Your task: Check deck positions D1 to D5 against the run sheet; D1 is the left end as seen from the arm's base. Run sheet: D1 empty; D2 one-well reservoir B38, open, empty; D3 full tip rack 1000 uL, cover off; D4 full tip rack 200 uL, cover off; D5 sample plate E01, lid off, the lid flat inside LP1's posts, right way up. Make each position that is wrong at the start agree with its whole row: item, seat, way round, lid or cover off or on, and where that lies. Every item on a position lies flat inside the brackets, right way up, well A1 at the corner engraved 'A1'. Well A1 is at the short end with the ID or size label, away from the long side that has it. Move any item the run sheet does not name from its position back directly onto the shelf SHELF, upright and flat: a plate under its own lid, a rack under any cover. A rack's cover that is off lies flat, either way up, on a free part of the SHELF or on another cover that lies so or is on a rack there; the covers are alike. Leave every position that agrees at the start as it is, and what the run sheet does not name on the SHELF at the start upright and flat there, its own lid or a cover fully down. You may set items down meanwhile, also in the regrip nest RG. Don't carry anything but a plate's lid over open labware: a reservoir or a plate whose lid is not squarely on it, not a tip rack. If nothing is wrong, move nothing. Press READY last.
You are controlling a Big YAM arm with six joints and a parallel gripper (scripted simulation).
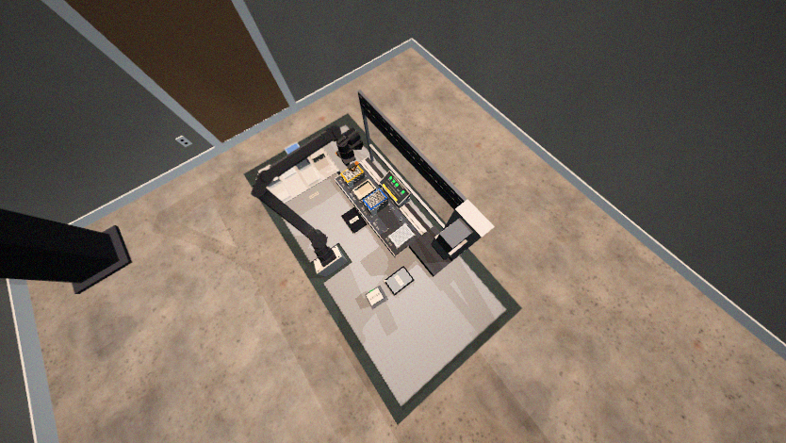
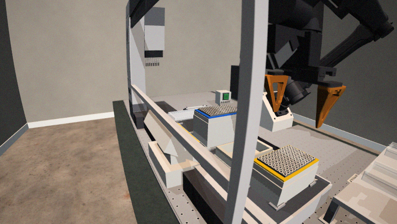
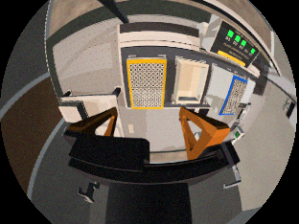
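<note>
My hand is 11 cm above the yellow-rimmed tip rack and 1 cm past it. Round my hand: white frame post: 19 cm ahead, 6 cm to the left, 3 cm above; blue-rimmed tip rack: 25 cm to the right, 9 cm below, 1 cm behind; black nest: 22 cm to the right, 21 cm below, 16 cm behind.
</note>
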